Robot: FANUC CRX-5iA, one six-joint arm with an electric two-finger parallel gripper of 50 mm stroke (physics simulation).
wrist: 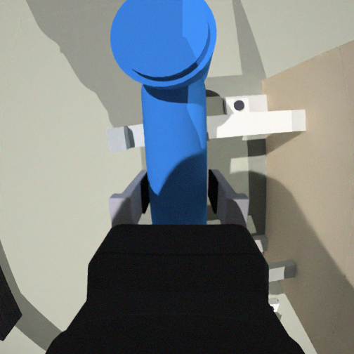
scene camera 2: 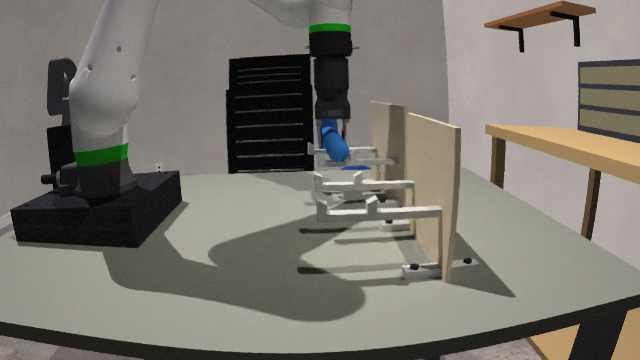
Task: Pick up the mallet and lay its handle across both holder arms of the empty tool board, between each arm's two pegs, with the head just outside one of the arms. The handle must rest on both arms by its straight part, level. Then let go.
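Places are measured from the arm's base along level axes (x ahead, y left, z up), in millimetres.
Pixels of known places: arm's base, origin of its link: (scene camera 2: 105,189).
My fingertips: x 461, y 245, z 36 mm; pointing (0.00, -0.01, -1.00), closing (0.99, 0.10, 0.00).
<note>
Ahead of a thing's pixels: the offset from my fingertips to its middle. "spot": to the spot under its first point.
The blue mallet @(dz +16, dx +1, dy -16 mm) (scene camera 2: 336,146) (wrist: 175,125) lies lengthwise at the arms of the far tool board @(dz -4, dx +68, dy -25 mm) (scene camera 2: 389,135) (wrist: 315,150). In the wrist view its round head is beyond the far holder arm (scene camera 2: 367,149) (wrist: 277,123), and its handle crosses over that arm, inside the outer peg (wrist: 118,139). In the scene view the handle's rounded end overlaps the nearer holder arm (scene camera 2: 377,161). Contact with the arms and exact level cannot be judged; the handle looks roughly level. My gripper (scene camera 2: 332,135) (wrist: 179,182) is open, its fingers on either side of the handle with narrow gaps.
A second board @(dz -7, dx +97, dy -349 mm) (scene camera 2: 432,185) stands nearer the camera, with two empty pegged arms (scene camera 2: 385,185) (scene camera 2: 400,212). A flat blue piece @(spot: dz -20, dx +50, dy -118 mm) (scene camera 2: 356,168) shows behind them. The robot's black base (scene camera 2: 75,225) is at the left, and a wooden bench (scene camera 2: 560,140) is at the right.
</note>
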